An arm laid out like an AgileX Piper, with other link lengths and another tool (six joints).
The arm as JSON. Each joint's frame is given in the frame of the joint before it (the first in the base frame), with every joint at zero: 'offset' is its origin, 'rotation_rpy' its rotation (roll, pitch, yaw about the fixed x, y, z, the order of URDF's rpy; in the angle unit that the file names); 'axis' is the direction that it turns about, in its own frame. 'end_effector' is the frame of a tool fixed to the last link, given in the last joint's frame.
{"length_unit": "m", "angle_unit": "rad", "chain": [
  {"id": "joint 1", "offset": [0.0, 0.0, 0.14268], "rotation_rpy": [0.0, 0.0, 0.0], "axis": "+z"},
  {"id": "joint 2", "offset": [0.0, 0.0, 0.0], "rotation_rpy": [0.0, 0.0, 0.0], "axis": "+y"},
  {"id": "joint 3", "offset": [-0.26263, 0.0, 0.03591], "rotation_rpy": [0.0, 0.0, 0.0], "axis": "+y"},
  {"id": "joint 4", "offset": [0.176, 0.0, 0.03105], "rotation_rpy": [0.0, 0.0, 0.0], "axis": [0.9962, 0.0, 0.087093]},
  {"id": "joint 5", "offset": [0.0, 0.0, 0.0], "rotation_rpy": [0.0, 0.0, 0.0], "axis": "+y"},
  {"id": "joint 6", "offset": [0.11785, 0.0, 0.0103], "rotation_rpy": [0.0, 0.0, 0.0], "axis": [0.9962, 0.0, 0.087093]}
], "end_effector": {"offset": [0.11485, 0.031, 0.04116], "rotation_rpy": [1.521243, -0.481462, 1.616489]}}
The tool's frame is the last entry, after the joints.
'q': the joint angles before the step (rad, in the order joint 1, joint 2, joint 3, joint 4, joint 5, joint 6). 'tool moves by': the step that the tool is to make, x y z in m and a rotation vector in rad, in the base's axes. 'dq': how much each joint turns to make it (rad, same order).
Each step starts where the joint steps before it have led.
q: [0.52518, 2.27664, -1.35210, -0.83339, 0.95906, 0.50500]
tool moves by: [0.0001, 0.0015, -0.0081, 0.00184, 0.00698, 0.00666]
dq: [0.00010, 0.02242, 0.00011, -0.00689, -0.01772, 0.00918]
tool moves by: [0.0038, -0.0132, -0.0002, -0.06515, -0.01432, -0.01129]
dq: [-0.00009, 0.02625, -0.00858, -0.05615, 0.04425, 0.04143]
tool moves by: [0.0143, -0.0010, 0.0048, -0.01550, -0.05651, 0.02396]
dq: [-0.00084, 0.00590, -0.00219, -0.07651, -0.01351, 0.05517]
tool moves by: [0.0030, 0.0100, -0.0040, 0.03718, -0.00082, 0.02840]
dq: [-0.00008, 0.00105, 0.00029, 0.00323, -0.04686, -0.00861]
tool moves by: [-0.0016, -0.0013, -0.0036, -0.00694, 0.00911, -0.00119]
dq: [0.00002, 0.01024, -0.00010, -0.00002, 0.00224, 0.00008]
